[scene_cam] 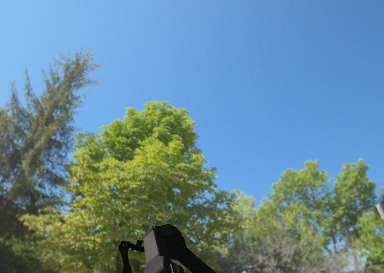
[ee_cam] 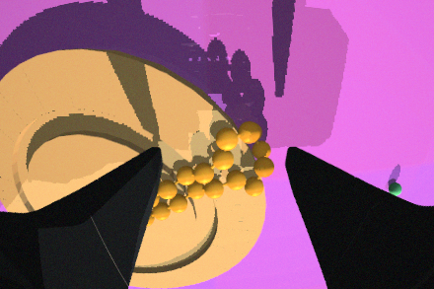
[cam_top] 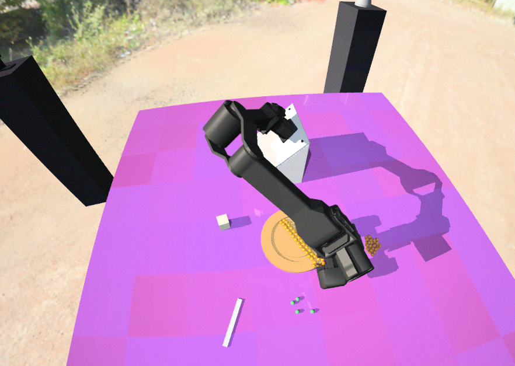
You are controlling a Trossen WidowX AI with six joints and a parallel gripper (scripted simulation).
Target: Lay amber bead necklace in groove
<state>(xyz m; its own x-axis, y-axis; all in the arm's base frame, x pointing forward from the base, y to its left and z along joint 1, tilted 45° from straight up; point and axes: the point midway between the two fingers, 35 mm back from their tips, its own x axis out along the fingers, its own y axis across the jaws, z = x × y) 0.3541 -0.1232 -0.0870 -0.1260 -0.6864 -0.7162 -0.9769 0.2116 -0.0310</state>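
My gripper tip is 80 mm past the round tan bead board, 40 mm to the left of it and 10 mm above it. Also, from my gripper tip: small cream cube (230 mm to the right, 180 mm behind); then white bar (260 mm to the right, 90 mm ahead, 10 mm below).
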